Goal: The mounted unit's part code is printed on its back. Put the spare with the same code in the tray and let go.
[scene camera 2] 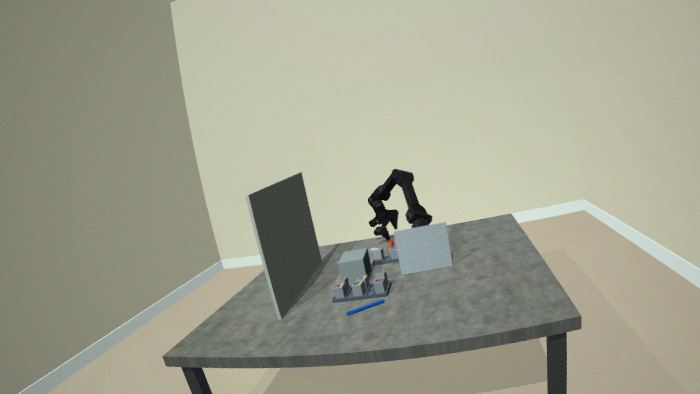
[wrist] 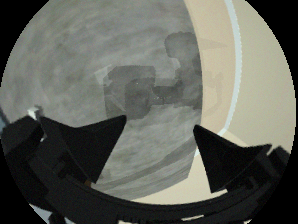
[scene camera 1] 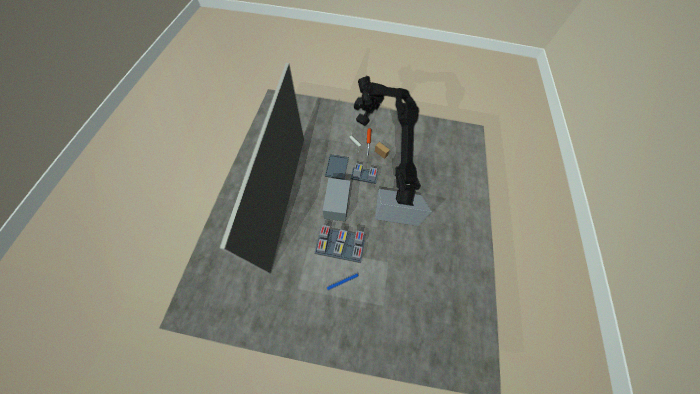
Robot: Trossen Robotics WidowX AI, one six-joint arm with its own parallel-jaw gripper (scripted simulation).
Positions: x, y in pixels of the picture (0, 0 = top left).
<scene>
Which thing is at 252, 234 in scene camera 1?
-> A dark upright panel.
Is the gripper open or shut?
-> Open.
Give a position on a grey mounted unit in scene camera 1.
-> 335, 206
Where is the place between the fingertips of the gripper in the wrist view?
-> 161, 123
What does the gripper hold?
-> Nothing.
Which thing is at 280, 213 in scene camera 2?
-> A dark upright panel.
</scene>
